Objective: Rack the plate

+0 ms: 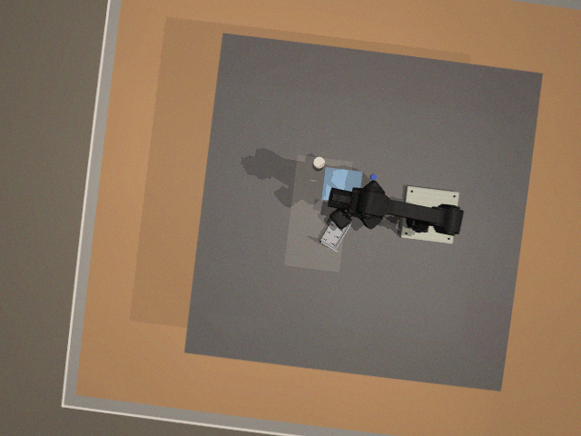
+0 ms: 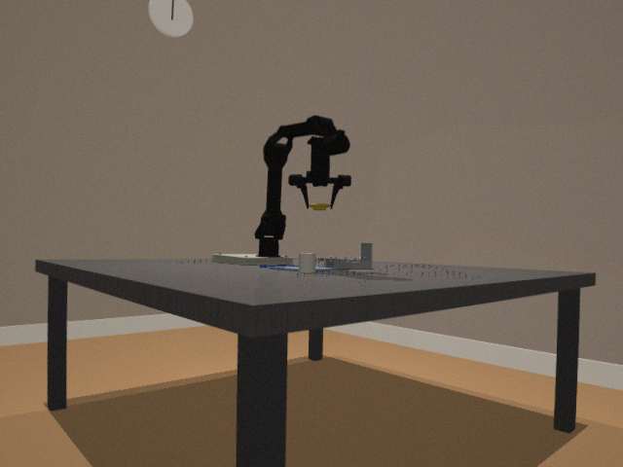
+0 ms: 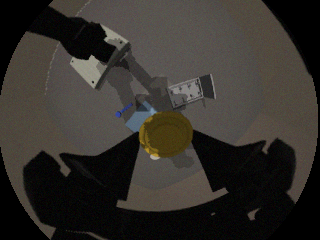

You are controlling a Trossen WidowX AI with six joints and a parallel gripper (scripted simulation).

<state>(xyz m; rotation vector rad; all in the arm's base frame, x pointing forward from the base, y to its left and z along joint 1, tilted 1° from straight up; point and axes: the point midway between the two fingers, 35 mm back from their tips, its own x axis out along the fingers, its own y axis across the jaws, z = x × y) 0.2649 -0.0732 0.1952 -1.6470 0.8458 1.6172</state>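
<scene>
The grey dish rack lies 160 mm below my gripper tip, 100 mm to the left of it and 50 mm ahead of it. Also, from my gripper tip: blue mat: 180 mm below, 90 mm to the right; then yellow plate: 10 mm above; then white cup: 180 mm to the right, 160 mm below, 90 mm ahead.
</scene>
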